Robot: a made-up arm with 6 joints. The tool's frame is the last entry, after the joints.
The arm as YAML. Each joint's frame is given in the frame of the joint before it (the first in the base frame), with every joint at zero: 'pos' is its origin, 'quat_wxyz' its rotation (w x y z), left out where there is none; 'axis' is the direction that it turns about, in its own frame. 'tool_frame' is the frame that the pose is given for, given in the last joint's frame.
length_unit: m
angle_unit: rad
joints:
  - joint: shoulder
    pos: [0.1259, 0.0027, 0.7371]
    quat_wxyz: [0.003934, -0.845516, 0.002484, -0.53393]
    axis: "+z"
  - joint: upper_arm
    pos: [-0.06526, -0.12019, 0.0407]
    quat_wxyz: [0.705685, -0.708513, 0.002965, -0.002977]
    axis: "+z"
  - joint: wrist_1
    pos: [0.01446, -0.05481, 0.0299]
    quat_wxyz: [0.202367, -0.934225, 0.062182, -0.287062]
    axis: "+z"
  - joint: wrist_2
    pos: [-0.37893, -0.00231, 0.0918]
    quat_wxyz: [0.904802, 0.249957, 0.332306, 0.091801]
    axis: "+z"
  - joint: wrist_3
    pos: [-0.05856, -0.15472, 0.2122]
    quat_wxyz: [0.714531, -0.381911, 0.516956, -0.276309]
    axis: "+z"
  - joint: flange
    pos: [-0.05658, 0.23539, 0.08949]
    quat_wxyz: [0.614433, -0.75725, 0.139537, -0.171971]
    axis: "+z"
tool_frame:
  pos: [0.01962, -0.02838, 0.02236]
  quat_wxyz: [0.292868, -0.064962, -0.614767, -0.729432]
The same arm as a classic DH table. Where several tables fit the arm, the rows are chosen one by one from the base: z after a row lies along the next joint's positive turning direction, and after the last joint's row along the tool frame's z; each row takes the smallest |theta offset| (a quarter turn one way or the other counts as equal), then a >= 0, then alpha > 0; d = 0 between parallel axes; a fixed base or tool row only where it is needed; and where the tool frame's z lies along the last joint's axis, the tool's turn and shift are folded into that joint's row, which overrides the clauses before.
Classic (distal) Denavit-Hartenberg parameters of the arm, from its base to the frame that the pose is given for. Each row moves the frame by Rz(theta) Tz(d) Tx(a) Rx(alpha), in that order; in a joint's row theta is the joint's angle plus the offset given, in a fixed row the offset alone. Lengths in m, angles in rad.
base (fixed): d 0.7970; theta0 -1.5664; a -0.0021; alpha -2.0151
shoulder: d 0.1797; theta0 -1.5689; a -0.0642; alpha -1.5748
upper_arm: d -0.1094; theta0 -1.0232; a 0.0543; alpha -2.4238
wrist_1: d 0.3466; theta0 0.1367; a -0.1980; alpha 0.8577
wrist_2: d -0.1978; theta0 1.0133; a -0.1338; alpha 1.3961
wrist_3: d 0.0259; theta0 0.1104; a 0.1543; alpha 1.7577
flange: d 0.2201; theta0 0.1858; a -0.0111; alpha 1.3329
tool (fixed): d -0.0336; theta0 0.4871; a 0.0000; alpha 0.0000

